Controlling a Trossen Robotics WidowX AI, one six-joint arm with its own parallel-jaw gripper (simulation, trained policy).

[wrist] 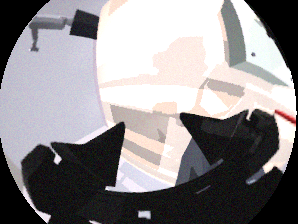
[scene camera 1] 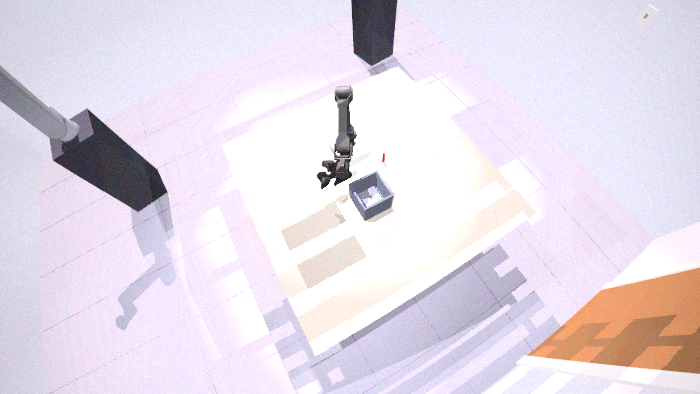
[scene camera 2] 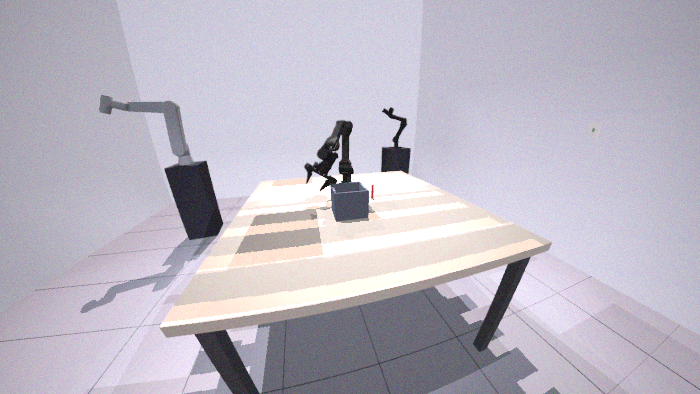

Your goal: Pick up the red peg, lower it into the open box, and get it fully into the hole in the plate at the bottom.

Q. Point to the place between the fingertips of my gripper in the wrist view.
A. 153,119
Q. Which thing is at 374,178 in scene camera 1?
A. A grey box.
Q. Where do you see a grey box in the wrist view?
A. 193,163
